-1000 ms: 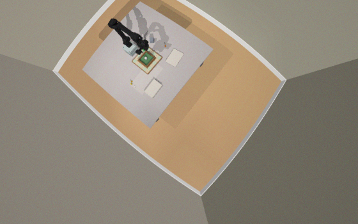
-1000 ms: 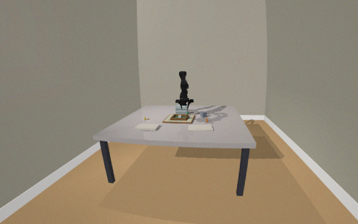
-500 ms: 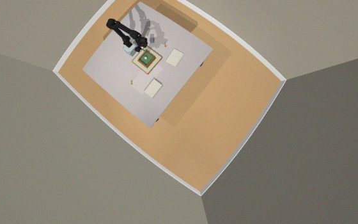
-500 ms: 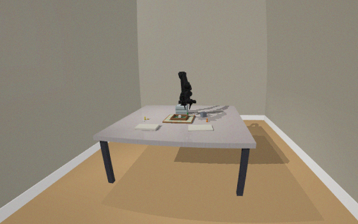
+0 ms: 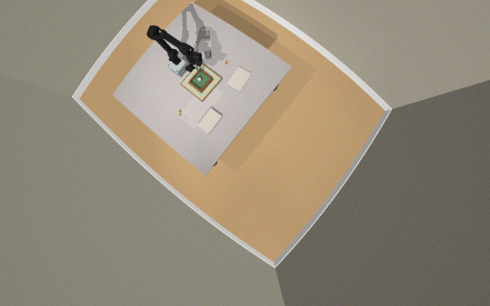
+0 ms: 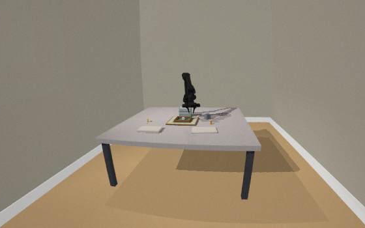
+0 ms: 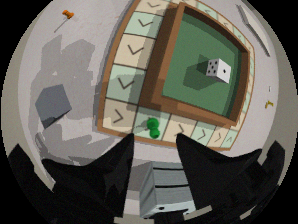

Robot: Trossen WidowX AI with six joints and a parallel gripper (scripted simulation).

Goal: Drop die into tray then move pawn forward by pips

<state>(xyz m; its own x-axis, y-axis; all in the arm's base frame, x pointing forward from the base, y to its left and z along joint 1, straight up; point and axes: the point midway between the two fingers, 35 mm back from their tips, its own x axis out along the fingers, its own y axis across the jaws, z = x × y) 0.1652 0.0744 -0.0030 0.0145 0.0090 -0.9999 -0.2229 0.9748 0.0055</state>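
Now: gripper tip 30 mm above the green pawn and 10 mm past it. The rest, counted from my gripper tip: grey block: 170 mm to the left, 30 mm below, 20 mm behind; white die: 90 mm ahead, 70 mm to the right, 30 mm below; green dice tray: 100 mm ahead, 70 mm to the right, 50 mm below.
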